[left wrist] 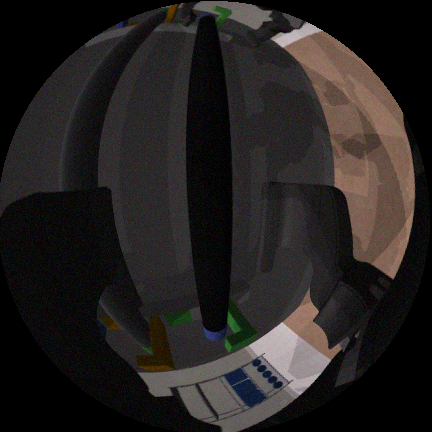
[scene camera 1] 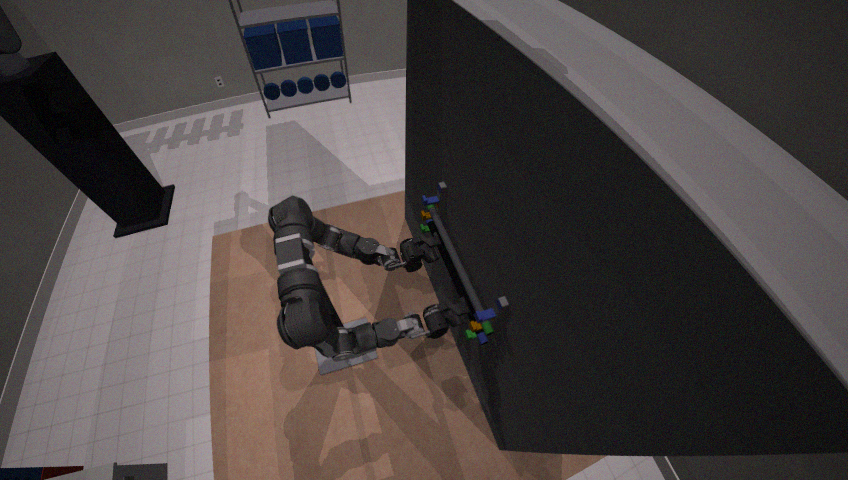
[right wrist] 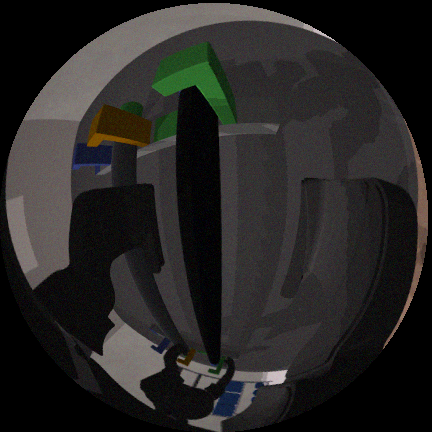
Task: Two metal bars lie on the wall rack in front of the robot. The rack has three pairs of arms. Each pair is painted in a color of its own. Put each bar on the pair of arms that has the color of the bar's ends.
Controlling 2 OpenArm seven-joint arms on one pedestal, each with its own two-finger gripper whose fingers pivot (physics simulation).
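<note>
A grey bar is there in the pictures, and with it I can see my left gripper and my right gripper.
</note>
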